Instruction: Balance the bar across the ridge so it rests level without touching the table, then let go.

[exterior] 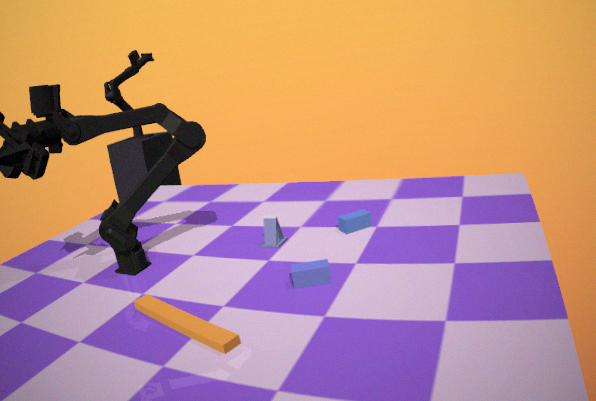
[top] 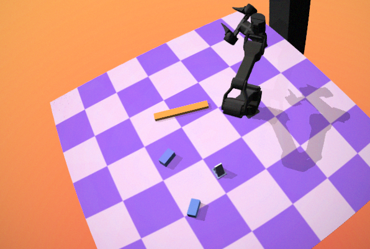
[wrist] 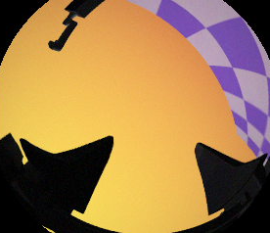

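My gripper tip is 330 mm short of the orange bar, 80 mm to the right of it and 330 mm above it.
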